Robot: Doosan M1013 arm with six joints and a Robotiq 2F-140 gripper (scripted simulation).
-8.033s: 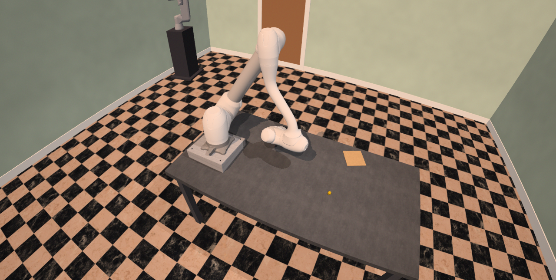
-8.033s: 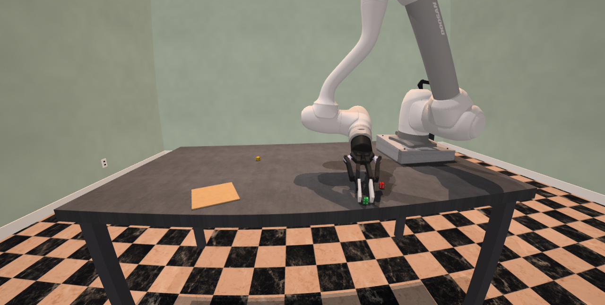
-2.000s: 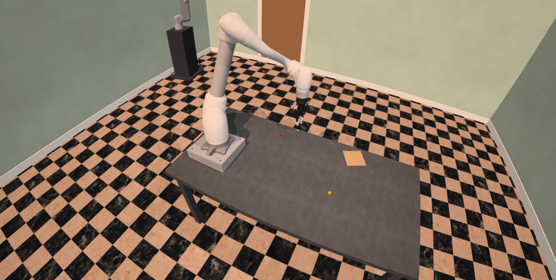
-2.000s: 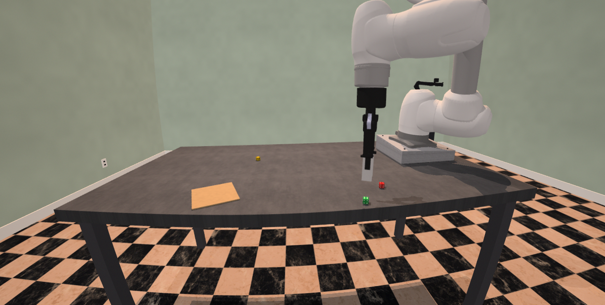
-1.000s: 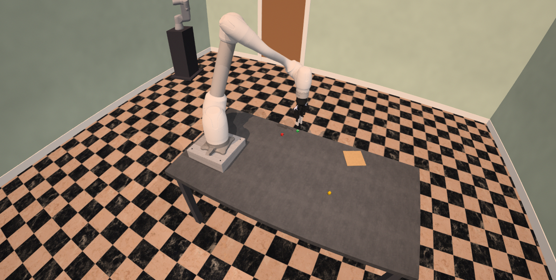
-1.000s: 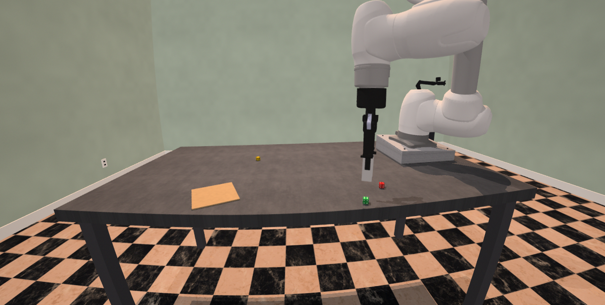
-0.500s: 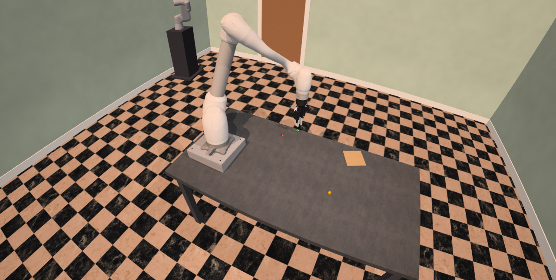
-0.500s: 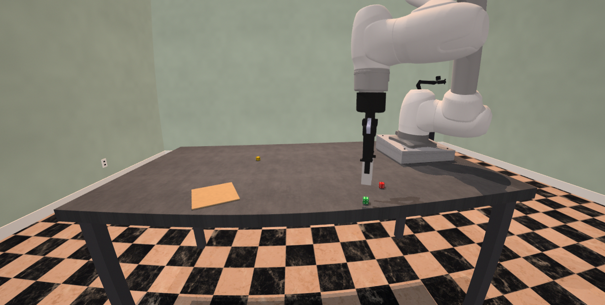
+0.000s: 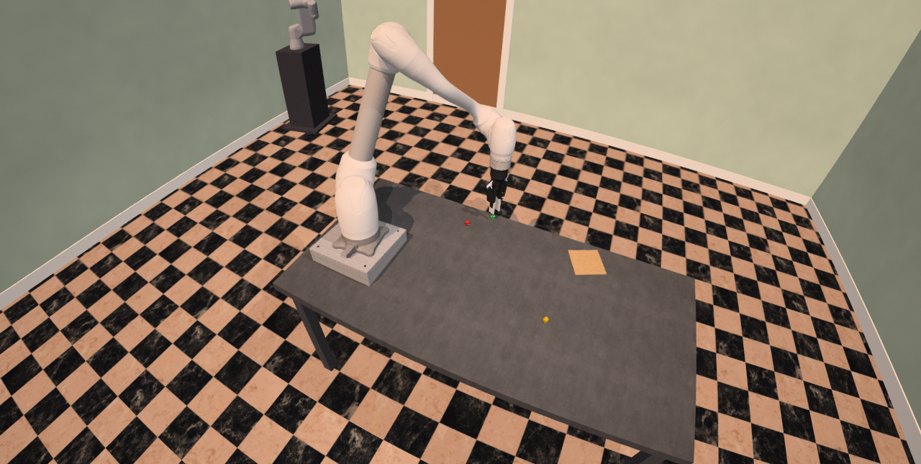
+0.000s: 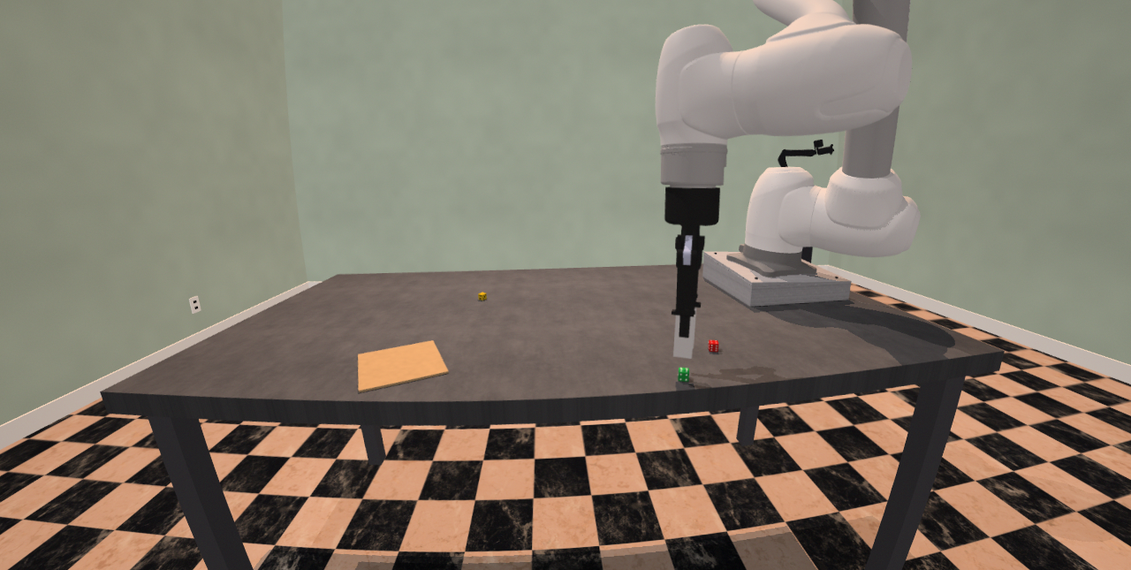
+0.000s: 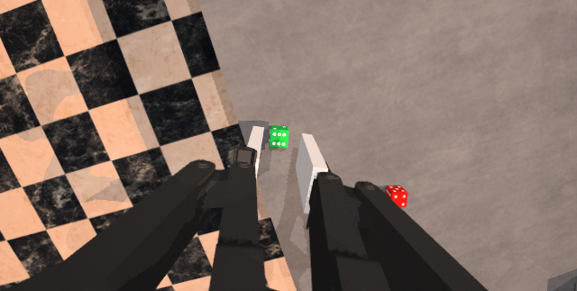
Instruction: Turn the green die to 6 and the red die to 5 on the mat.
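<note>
The green die is 70 mm below my hand. Round my hand: yellow die 300 mm ahead, 500 mm to the right, 70 mm below; red die 110 mm behind, 70 mm to the right, 70 mm below; orange mat 450 mm ahead, 160 mm to the right, 80 mm below.
</note>
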